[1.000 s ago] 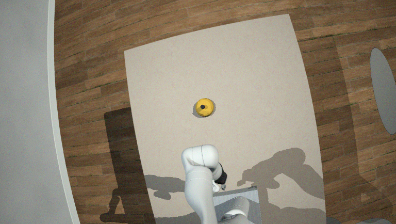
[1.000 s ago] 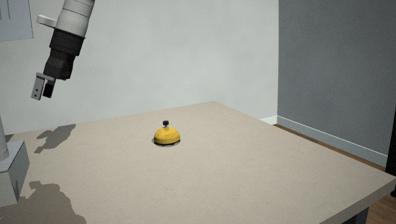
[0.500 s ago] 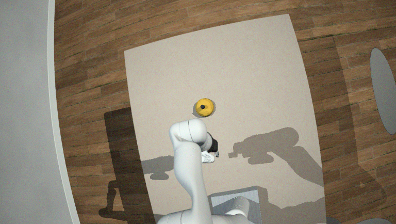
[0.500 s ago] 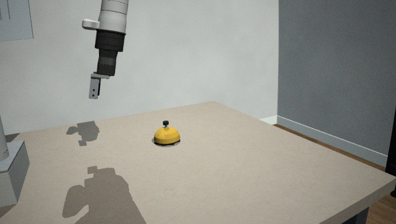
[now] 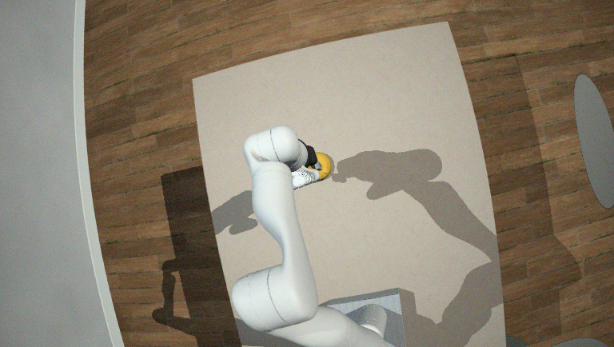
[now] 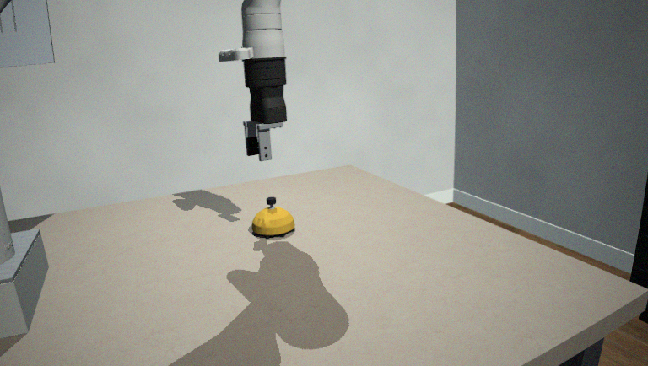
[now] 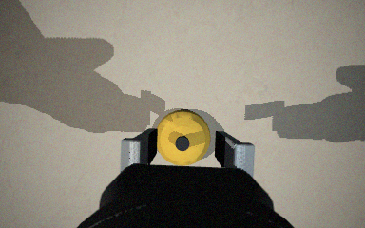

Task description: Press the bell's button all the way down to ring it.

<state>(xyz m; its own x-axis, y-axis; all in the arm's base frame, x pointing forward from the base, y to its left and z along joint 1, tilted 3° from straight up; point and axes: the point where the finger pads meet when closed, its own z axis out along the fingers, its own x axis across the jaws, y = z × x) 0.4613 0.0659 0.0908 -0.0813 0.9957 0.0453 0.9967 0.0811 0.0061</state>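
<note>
Right now my hand is 110 mm above the black button and 20 mm short of it.
</note>
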